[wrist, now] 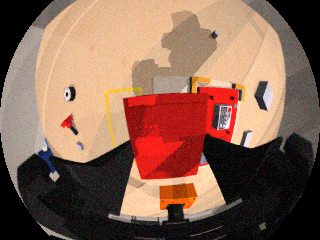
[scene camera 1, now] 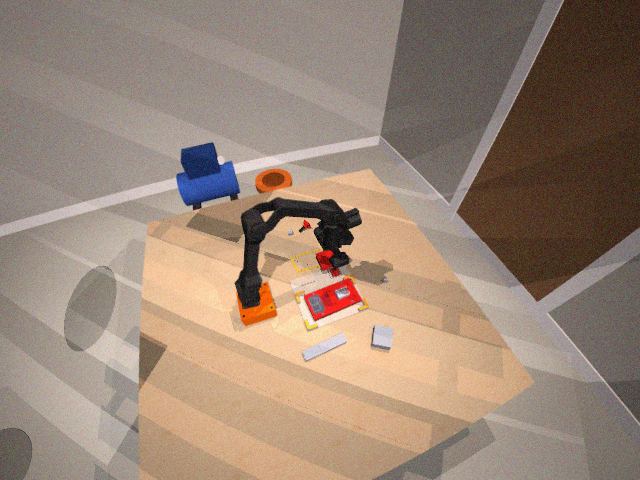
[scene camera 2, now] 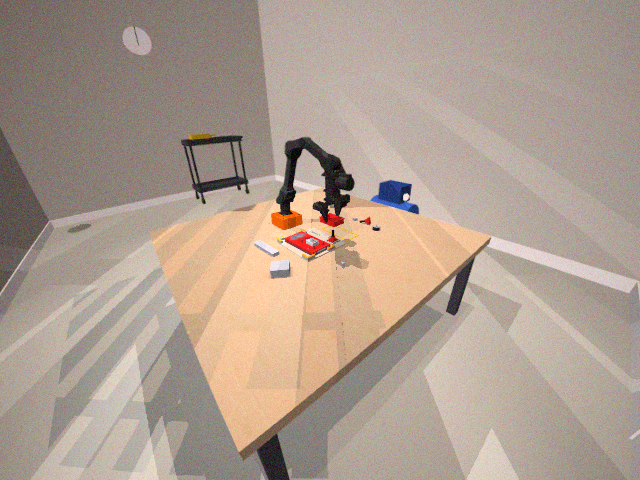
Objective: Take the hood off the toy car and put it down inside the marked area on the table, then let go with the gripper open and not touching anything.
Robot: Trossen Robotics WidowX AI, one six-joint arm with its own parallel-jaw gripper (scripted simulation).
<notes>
In view: the gripper (scene camera 1: 329,258) and a red toy car (scene camera 1: 322,303).
The red toy car shows as well in the wrist view (wrist: 219,95). The gripper shows as well in the wrist view (wrist: 167,140).
</notes>
